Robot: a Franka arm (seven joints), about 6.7 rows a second.
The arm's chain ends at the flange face. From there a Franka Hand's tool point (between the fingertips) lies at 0.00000 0.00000 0.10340 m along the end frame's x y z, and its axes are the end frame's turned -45 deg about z.
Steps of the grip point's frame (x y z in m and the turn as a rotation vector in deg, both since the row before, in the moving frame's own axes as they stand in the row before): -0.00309 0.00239 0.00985 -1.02 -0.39 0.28; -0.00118 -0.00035 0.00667 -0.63 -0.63 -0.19; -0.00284 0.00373 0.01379 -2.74 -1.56 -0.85
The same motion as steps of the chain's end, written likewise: -0.00129 0.00207 0.00987 -1.00 0.45 0.28; -0.00108 -0.00102 0.00668 -0.89 0.00 -0.19; -0.00092 -0.00083 0.01395 -3.04 0.83 -0.85
